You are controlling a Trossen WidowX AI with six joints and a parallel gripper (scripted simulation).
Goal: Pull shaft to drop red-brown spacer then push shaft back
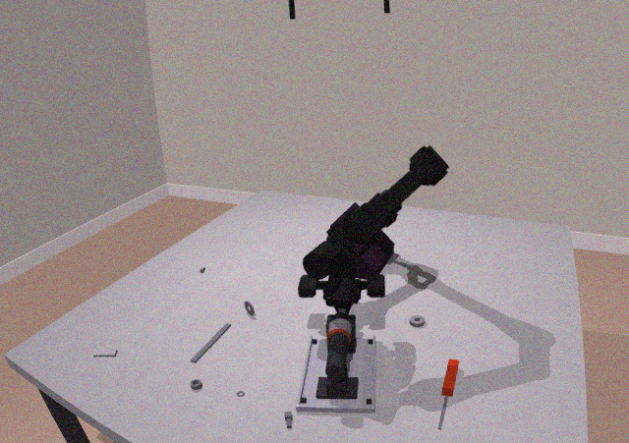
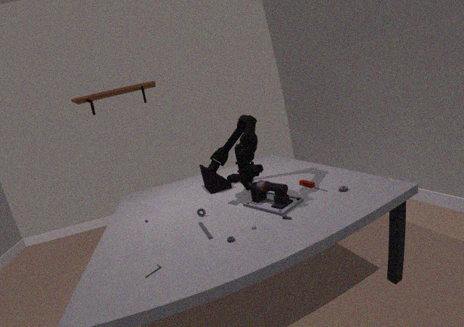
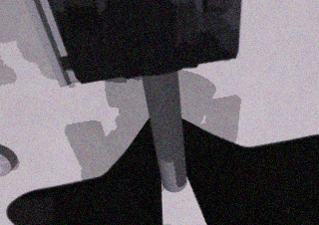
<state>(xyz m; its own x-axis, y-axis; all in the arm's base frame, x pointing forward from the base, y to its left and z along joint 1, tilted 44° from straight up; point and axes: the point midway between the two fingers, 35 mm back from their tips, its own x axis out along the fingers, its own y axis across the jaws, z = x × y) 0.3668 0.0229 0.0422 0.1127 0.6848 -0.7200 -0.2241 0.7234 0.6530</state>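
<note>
My gripper tip is 7 cm short of the grey shaft, 2 cm to the right of it and 3 cm below it. Round my gripper tip: flat metal bar 13 cm ahead, 28 cm to the right, 4 cm below; then small bolt 30 cm ahead, 2 cm to the right, 4 cm below; then light grey spacer 10 cm ahead, 2 cm to the left, 3 cm above.
</note>
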